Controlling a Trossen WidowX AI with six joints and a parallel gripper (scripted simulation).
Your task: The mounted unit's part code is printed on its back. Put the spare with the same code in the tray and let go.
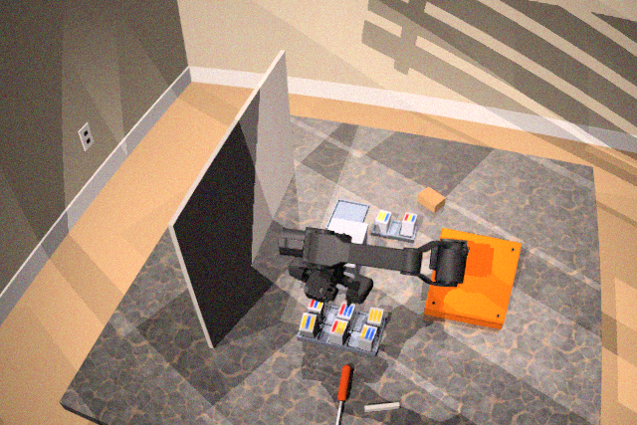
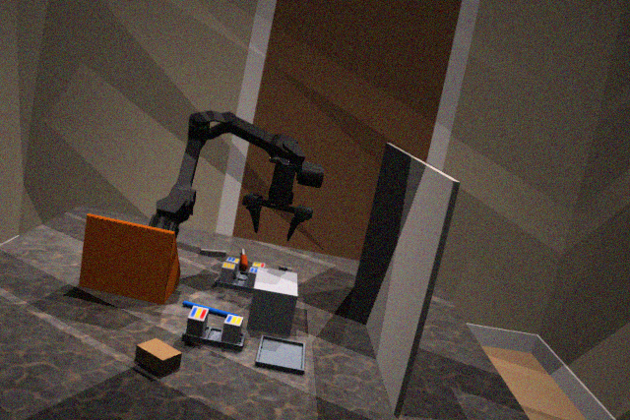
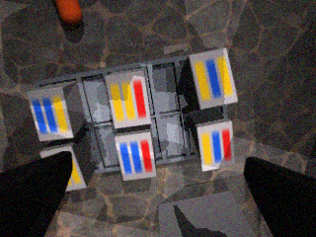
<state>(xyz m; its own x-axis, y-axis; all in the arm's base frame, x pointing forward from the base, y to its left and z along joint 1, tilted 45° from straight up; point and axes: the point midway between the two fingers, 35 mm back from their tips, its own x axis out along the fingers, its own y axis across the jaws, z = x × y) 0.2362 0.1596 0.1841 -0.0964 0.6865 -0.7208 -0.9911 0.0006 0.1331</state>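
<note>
My gripper tip is now 2 cm past the grey spare, 1 cm to the right of it and 10 cm above it. The rest, counted from my gripper tip: blue stick: 8 cm behind, 26 cm to the right, 14 cm below; then white mounted unit: 6 cm ahead, 21 cm to the right, 9 cm below; then tall white panel: 31 cm ahead, 18 cm to the right, 8 cm above.
</note>
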